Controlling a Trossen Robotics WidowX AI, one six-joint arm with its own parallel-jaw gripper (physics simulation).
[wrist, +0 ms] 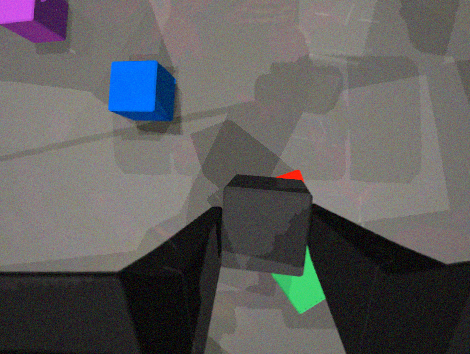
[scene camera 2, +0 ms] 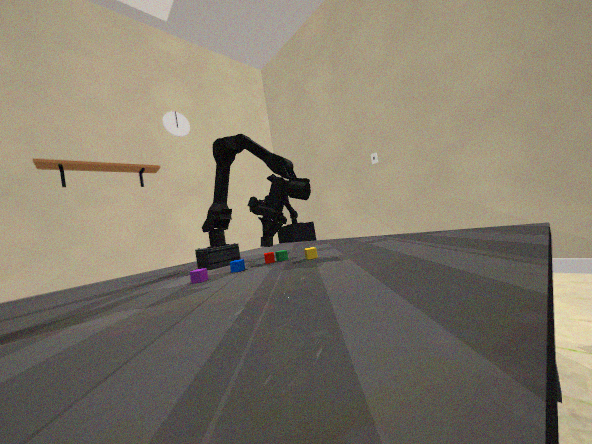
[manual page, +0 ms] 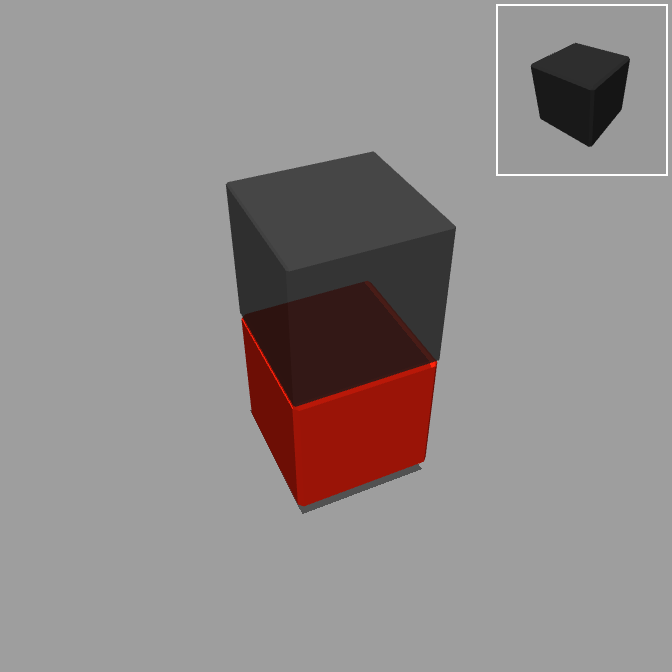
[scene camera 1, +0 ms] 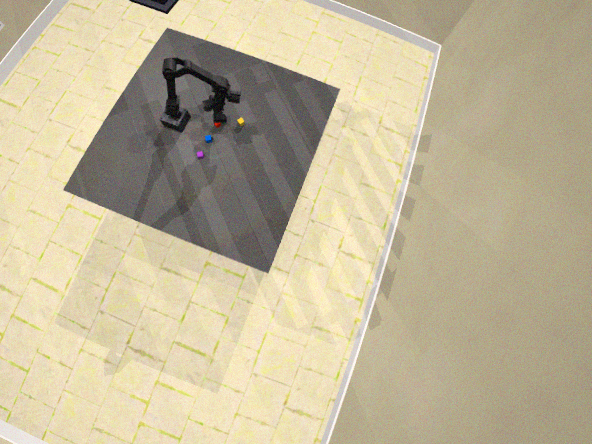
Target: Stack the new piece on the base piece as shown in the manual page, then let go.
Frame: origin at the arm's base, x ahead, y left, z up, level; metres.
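Seen in the pictures: gripper, fingertip midpoint: [wrist: 262, 215] [scene camera 2: 266, 241]; arm's base, origin of the base link: [scene camera 2: 218, 246] [scene camera 1: 175, 115].
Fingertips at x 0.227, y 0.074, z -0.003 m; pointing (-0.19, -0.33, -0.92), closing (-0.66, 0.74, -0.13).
Pixels of each thing's top centre, then the offset from my fingertips to it. Level surfaces: height alone.
- dark grey cube, middle of its top: [wrist: 262, 227] [scene camera 2: 266, 236] dx +0.001, dy +0.002, dz +0.018 m
- red cube, middle of its top: [wrist: 281, 205] [scene camera 2: 268, 253] [scene camera 1: 216, 122] dx -0.005, dy +0.006, dz -0.040 m
- green cube, middle of its top: [wrist: 306, 276] [scene camera 2: 281, 251] dx +0.016, dy +0.041, dz -0.040 m
- blue cube, middle of its top: [wrist: 131, 85] [scene camera 2: 236, 260] [scene camera 1: 208, 137] dx -0.002, dy -0.109, dz -0.040 m
- purple cube, middle of its top: [scene camera 2: 198, 269] [scene camera 1: 199, 153] dx +0.004, dy -0.222, dz -0.040 m
- yellow cube, middle of its top: [scene camera 2: 310, 248] [scene camera 1: 240, 120] dx +0.121, dy +0.077, dz -0.040 m
- dark table, its level: dz -0.071 m
My gripper [scene camera 1: 218, 118] [scene camera 2: 267, 240] [wrist: 262, 215] points down and is shut on a dark grey cube [scene camera 2: 267, 242] [wrist: 265, 225], held above the table. The red cube [scene camera 1: 217, 124] [scene camera 2: 269, 258] [wrist: 294, 175] is on the table below the held cube, mostly hidden by it in the wrist view. A gap shows between them in scene camera 2. The green cube [scene camera 2: 282, 255] [wrist: 302, 290] sits right beside the red one; in the wrist view it is partly behind the held cube and a finger. Whether red and green touch is unclear.
A blue cube [scene camera 1: 208, 139] [scene camera 2: 237, 265] [wrist: 133, 86], a purple cube [scene camera 1: 200, 154] [scene camera 2: 199, 275] [wrist: 17, 11] and a yellow cube [scene camera 1: 241, 121] [scene camera 2: 311, 253] sit apart on the dark table [scene camera 1: 240, 220] [scene camera 2: 300, 350]. A dark block [scene camera 2: 300, 232] stands in the background.
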